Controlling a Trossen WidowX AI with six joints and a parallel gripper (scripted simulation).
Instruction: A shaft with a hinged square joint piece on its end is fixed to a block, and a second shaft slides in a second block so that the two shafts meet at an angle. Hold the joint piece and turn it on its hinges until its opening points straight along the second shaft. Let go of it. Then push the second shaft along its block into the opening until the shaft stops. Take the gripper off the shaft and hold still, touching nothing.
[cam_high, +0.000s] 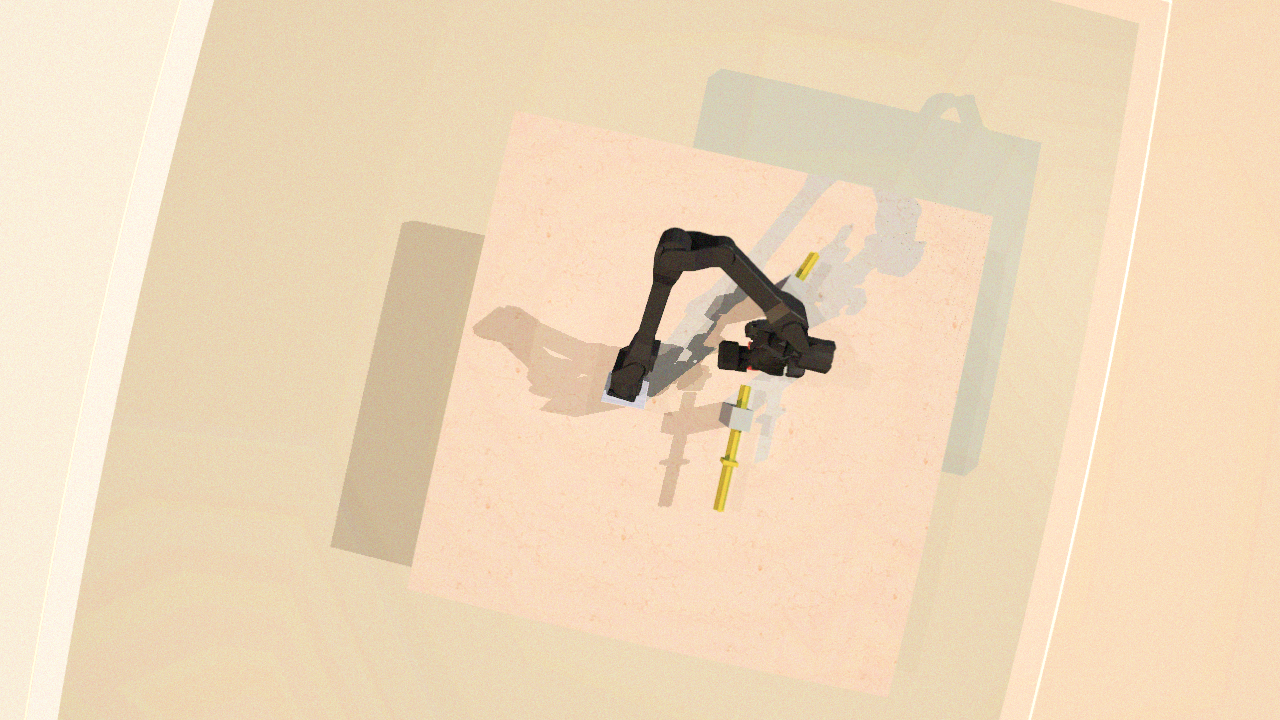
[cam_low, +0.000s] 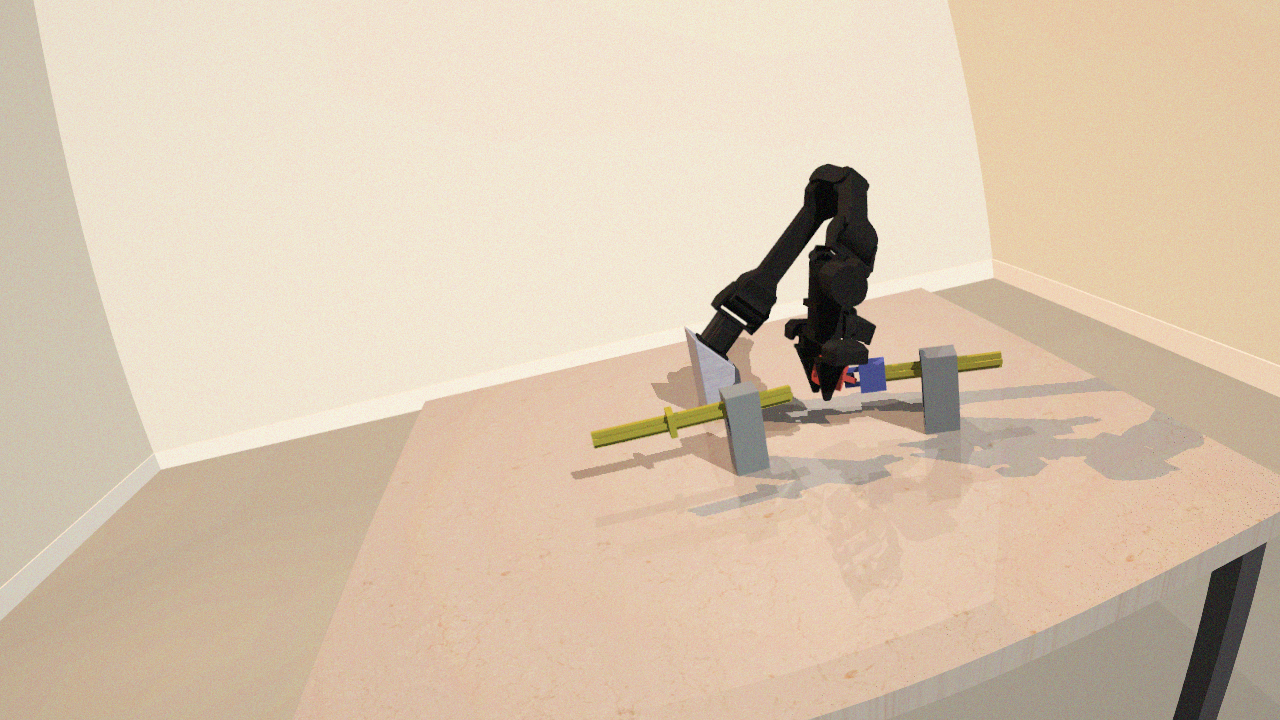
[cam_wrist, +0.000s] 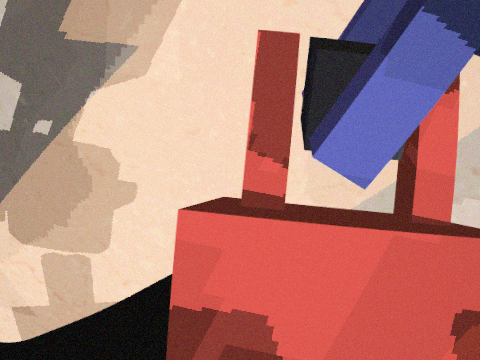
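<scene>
Now: gripper tip 3 cm below the red square joint piece and 2 cm to the right of it.
</scene>
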